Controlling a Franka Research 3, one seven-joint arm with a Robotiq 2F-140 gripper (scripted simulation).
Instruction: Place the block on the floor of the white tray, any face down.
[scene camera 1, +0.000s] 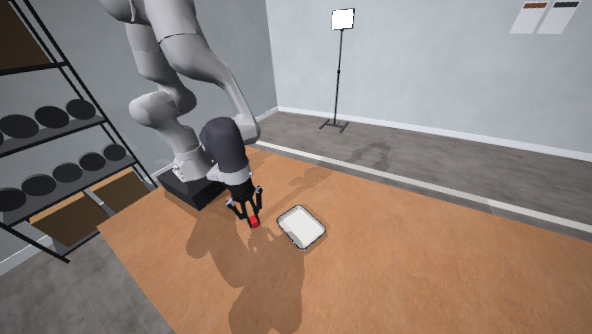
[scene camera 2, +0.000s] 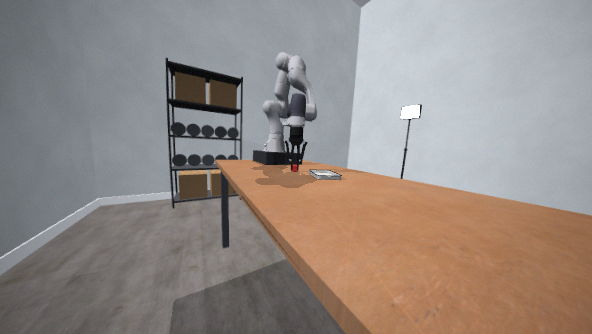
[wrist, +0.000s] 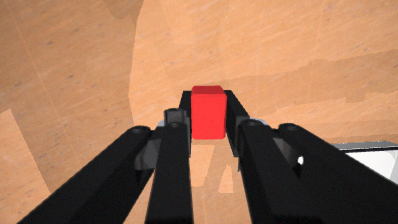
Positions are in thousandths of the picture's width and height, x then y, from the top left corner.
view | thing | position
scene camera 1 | white tray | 513, 684
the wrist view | gripper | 521, 467
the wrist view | red block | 524, 462
